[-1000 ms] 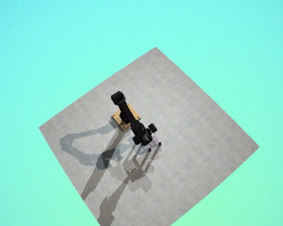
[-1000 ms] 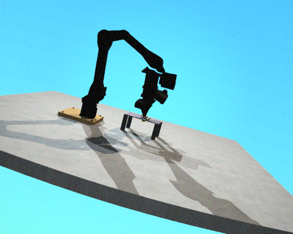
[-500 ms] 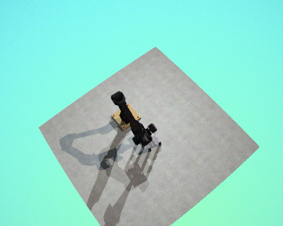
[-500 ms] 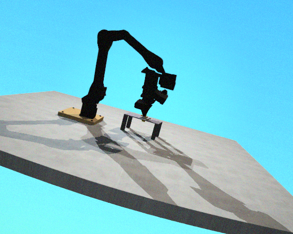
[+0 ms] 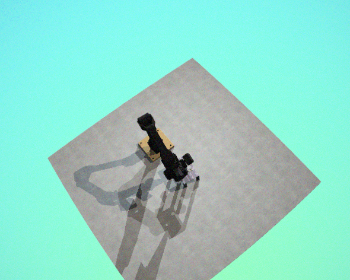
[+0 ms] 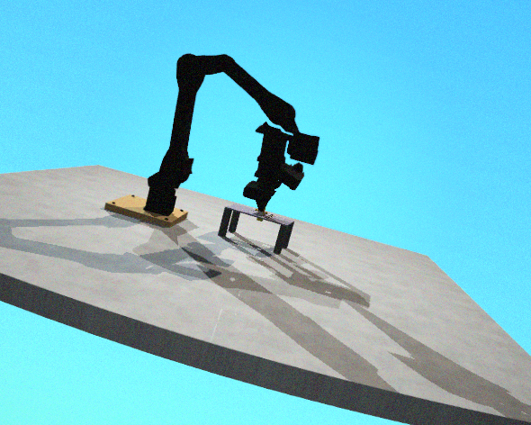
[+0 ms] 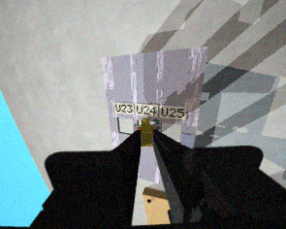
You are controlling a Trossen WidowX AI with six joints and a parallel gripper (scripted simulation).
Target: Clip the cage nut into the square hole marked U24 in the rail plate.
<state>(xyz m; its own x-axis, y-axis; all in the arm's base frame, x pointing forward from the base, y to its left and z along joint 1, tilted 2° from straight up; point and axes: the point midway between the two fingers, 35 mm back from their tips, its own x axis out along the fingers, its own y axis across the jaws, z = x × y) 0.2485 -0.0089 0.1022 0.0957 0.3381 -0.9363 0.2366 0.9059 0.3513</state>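
Now: the cage nut 10 mm below my gripper tip.
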